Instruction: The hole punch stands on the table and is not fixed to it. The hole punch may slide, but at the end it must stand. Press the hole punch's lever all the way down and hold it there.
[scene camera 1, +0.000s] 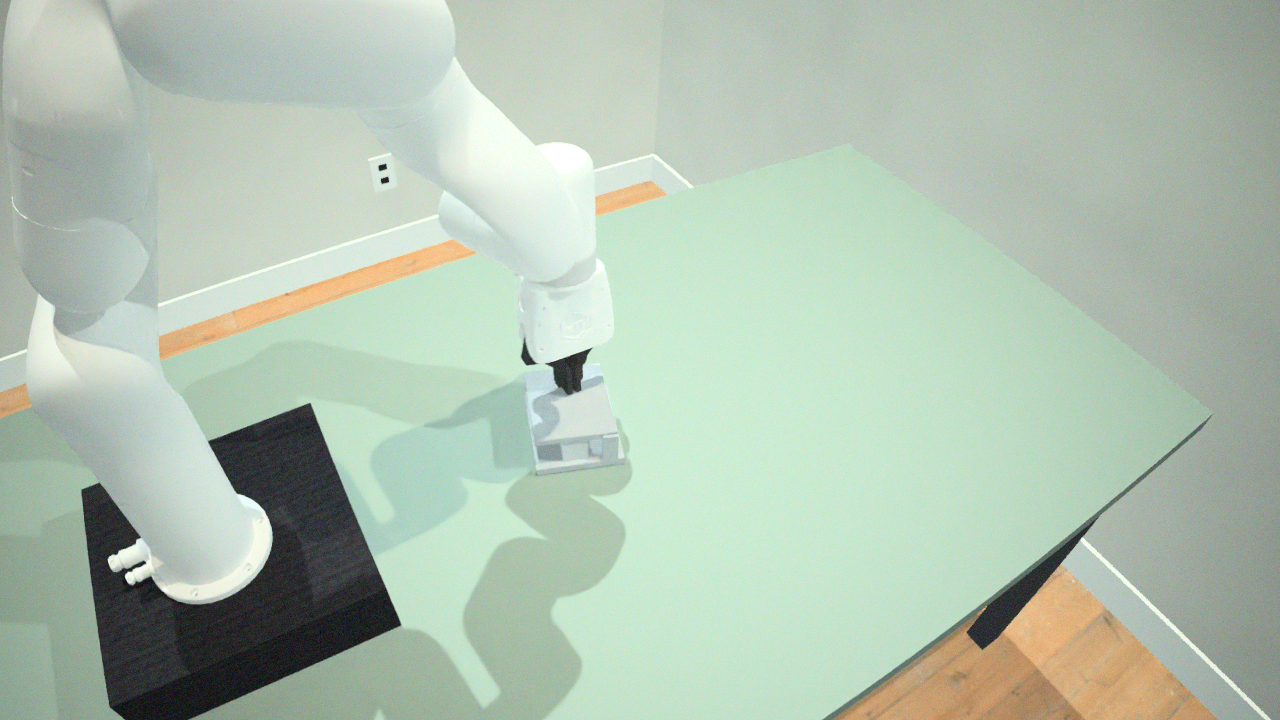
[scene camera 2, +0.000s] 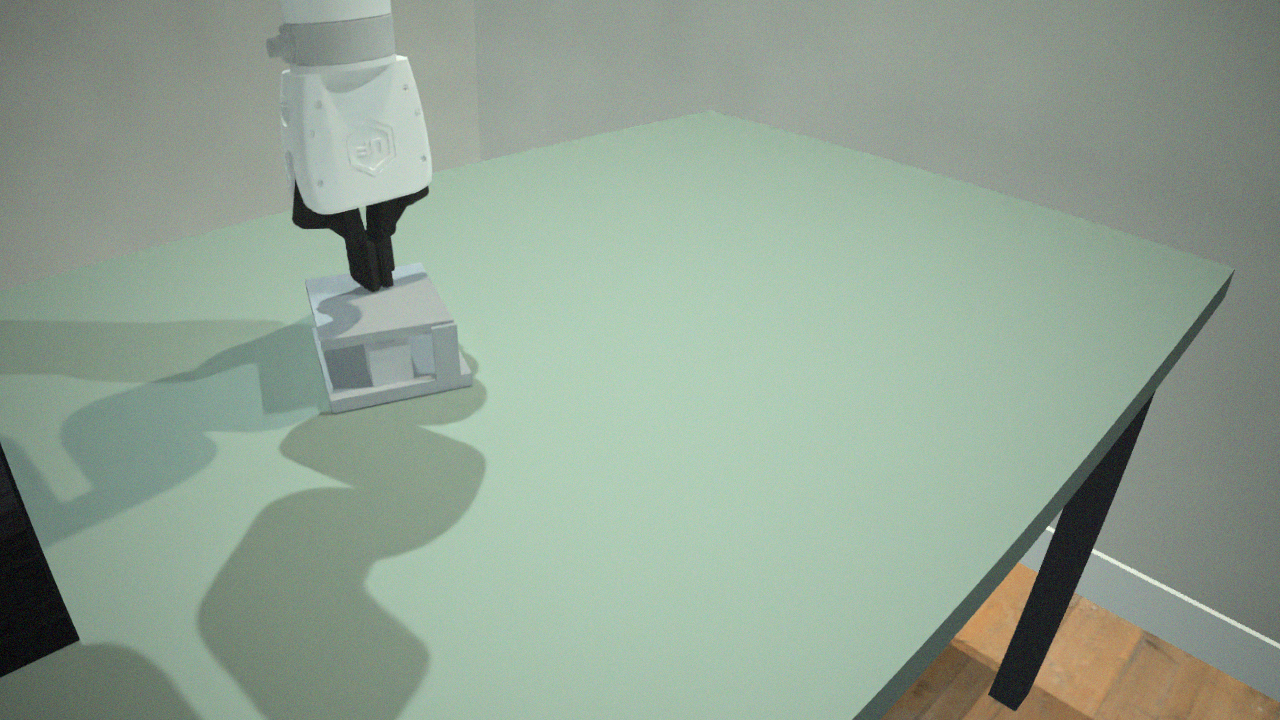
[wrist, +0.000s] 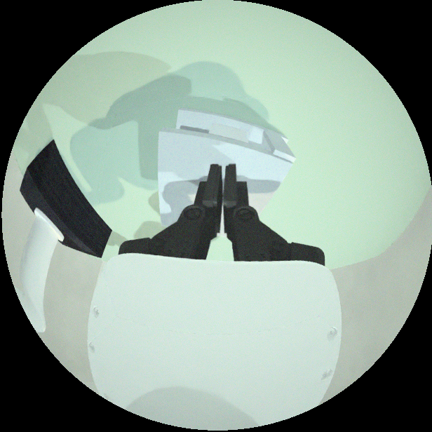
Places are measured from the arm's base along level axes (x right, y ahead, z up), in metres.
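Pixels of known places: gripper, fingertip midpoint: (scene camera 1: 569, 386) (scene camera 2: 374, 284); arm's base, origin of the base link: (scene camera 1: 212, 548).
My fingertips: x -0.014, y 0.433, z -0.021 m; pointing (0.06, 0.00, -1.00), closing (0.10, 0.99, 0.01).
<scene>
Ahead of a thing's pixels: the offset from my fingertips to its top centre. Level surfaces: height alone.
The pale grey hole punch {dx +0.022, dy -0.009, dz +0.001 m} (scene camera 1: 611, 446) (scene camera 2: 445, 351) (wrist: 230, 131) stands upright on the green table {dz -0.057 m} (scene camera 1: 805, 358) (scene camera 2: 716, 376) (wrist: 350, 125). Its wide, flat lever {dx +0.021, dy -0.013, dz +0.001 m} (scene camera 1: 577, 417) (scene camera 2: 393, 315) (wrist: 192, 153) lies low and close to level over the body, and the end under the fingers is low over the base. My gripper (scene camera 1: 570, 391) (scene camera 2: 378, 286) (wrist: 224, 180) is shut and empty, pointing down. Its fingertips appear to touch the lever's top near the end away from the upright block. The gap under that end is hidden.
The black base block (scene camera 1: 304, 537) (scene camera 2: 26, 573) (wrist: 65, 200) of the arm stands to the left of the hole punch in both scene views. Shadows of the arm fall across the table around the punch. The table's edge runs along the right side of the scene views.
</scene>
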